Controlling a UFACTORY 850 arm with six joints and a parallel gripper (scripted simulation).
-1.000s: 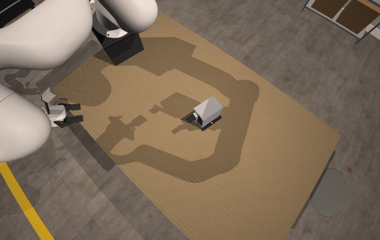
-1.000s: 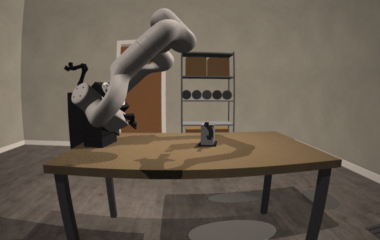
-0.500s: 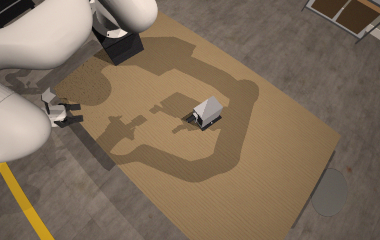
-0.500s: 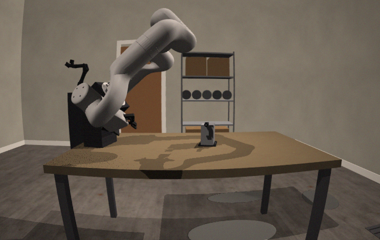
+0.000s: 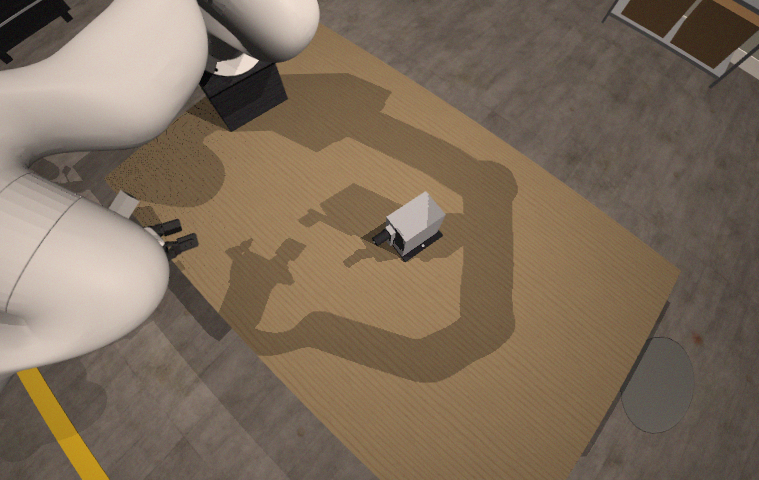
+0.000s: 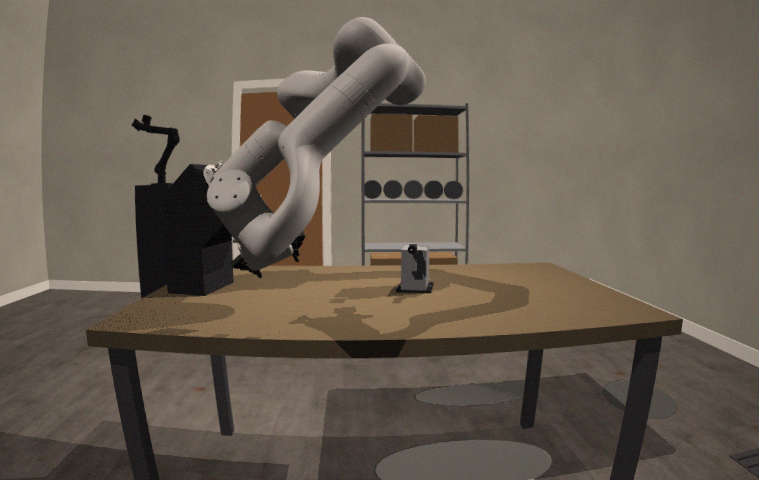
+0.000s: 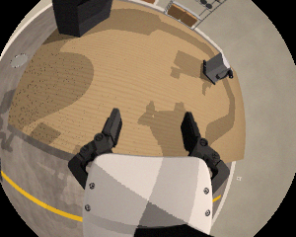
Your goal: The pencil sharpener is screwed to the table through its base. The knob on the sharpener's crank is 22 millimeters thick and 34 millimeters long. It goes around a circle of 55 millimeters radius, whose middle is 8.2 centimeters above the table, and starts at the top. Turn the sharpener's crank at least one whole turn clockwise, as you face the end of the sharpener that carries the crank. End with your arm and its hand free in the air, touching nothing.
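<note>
The dark crank knob lies 29 cm ahead of my hand, 33 cm to the left of it and 1 cm below it.
</note>
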